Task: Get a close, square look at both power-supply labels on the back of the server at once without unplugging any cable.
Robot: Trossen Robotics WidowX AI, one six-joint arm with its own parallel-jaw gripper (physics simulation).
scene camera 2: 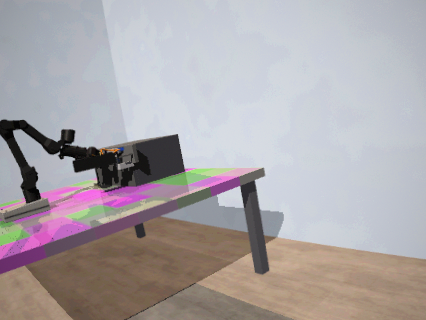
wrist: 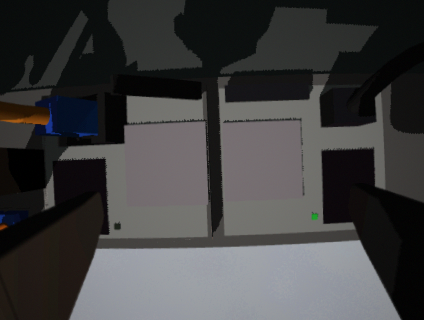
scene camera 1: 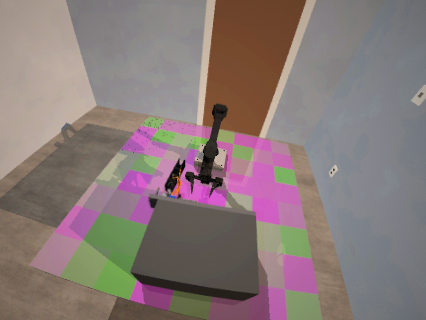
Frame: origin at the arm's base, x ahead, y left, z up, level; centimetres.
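Seen in the pictures: gripper, between the fingertips: (wrist: 227, 201) (scene camera 1: 200, 195); arm's base, origin of its link: (scene camera 2: 33, 200).
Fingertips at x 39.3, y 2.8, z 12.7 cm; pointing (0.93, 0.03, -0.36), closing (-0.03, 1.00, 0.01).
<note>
Offsets run from my fingertips to a thing's top centre. "spot": to the spot under its first point.
The server (scene camera 1: 200, 245) (scene camera 2: 162, 157) is a dark grey box on the table, its back towards the arm. In the wrist view two blank-looking pinkish labels, the left label {spot: dx +5.1, dy -2.5, dz -1.2 cm} (wrist: 165, 165) and the right label {spot: dx +5.8, dy +2.3, dz -1.2 cm} (wrist: 262, 160), show whole, side by side, nearly square-on and upright. No print is readable. A black cable {spot: dx +2.2, dy +7.3, dz -4.9 cm} (wrist: 387, 70) enters a dark plug {dx +4.5, dy +6.3, dz -2.8 cm} (wrist: 345, 107) at the upper right. A blue connector {spot: dx +3.9, dy -6.6, dz -3.6 cm} (wrist: 72, 116) with an orange cable {spot: dx +2.5, dy -8.3, dz -3.6 cm} (wrist: 22, 114) is at the upper left. My gripper (scene camera 1: 202, 193) (wrist: 227, 201) is open and empty, close to the server's back; its fingers flank the labels without covering them.
A black cable-holding arm (scene camera 1: 174, 175) (scene camera 2: 89, 164) with orange cables stands behind the server, beside my gripper. A dark divider {spot: dx +6.1, dy -0.1, dz -1.1 cm} (wrist: 214, 165) runs between the power supplies. A green light {spot: dx +5.7, dy +4.9, dz +1.7 cm} (wrist: 314, 216) shows on the right unit. The table (scene camera 1: 115, 235) (scene camera 2: 200, 191) has a patchwork top.
</note>
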